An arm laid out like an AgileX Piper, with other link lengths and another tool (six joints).
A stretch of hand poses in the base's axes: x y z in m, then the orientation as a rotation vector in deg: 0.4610, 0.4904, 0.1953, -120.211, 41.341, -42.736; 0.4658, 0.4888, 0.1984, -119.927, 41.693, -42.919; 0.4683, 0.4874, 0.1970, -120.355, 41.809, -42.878; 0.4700, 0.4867, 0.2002, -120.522, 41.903, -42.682; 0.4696, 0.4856, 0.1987, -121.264, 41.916, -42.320; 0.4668, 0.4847, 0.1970, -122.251, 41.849, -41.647; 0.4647, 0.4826, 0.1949, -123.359, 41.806, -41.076; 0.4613, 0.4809, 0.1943, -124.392, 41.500, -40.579; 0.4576, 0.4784, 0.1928, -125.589, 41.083, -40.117; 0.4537, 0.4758, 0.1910, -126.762, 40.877, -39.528; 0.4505, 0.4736, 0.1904, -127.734, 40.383, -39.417; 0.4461, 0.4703, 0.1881, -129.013, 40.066, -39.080; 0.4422, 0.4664, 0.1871, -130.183, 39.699, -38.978; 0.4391, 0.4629, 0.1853, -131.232, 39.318, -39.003; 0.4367, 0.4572, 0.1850, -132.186, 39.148, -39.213; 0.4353, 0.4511, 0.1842, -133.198, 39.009, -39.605; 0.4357, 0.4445, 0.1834, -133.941, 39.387, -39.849
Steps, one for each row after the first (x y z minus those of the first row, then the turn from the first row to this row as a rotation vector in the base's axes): 0.0048, -0.0016, 0.0031, 0.182, -0.095, -0.329; 0.0073, -0.0030, 0.0017, -0.166, 0.153, -0.386; 0.0090, -0.0037, 0.0049, -0.225, 0.372, -0.375; 0.0086, -0.0048, 0.0034, -0.714, 0.899, -0.230; 0.0058, -0.0057, 0.0017, -1.291, 1.679, 0.092; 0.0037, -0.0078, -0.0004, -2.019, 2.458, 0.356; 0.0003, -0.0095, -0.0010, -2.726, 3.065, 0.774; -0.0034, -0.0120, -0.0025, -3.598, 3.678, 1.255; -0.0073, -0.0146, -0.0043, -4.394, 4.431, 1.626; -0.0105, -0.0168, -0.0049, -5.221, 4.719, 2.019; -0.0149, -0.0201, -0.0072, -6.221, 5.328, 2.365; -0.0188, -0.0240, -0.0082, -7.223, 5.738, 2.655; -0.0219, -0.0275, -0.0100, -8.170, 6.021, 2.904; -0.0243, -0.0332, -0.0103, -9.096, 6.233, 2.936; -0.0257, -0.0393, -0.0111, -10.141, 6.377, 2.876; -0.0253, -0.0459, -0.0119, -10.866, 6.676, 2.515
